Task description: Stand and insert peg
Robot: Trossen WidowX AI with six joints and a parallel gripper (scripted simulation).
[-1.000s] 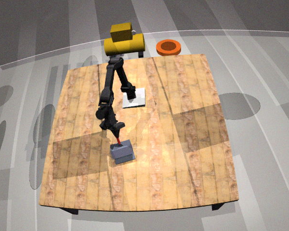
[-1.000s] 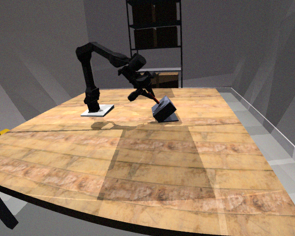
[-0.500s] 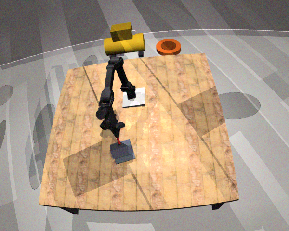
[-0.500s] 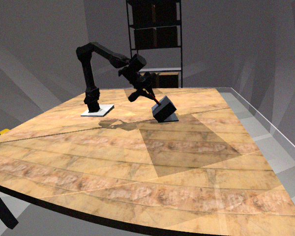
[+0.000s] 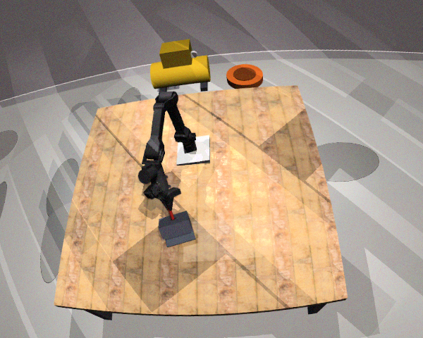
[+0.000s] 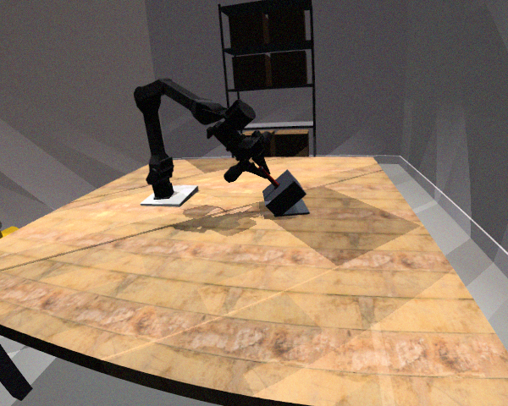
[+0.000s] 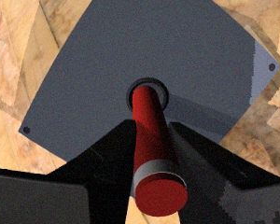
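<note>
Right now the sloped blue-grey panel is 40 mm ahead of my gripper tip and 60 mm below it. Round my gripper tip: red peg: 10 mm behind, 10 mm above.
</note>
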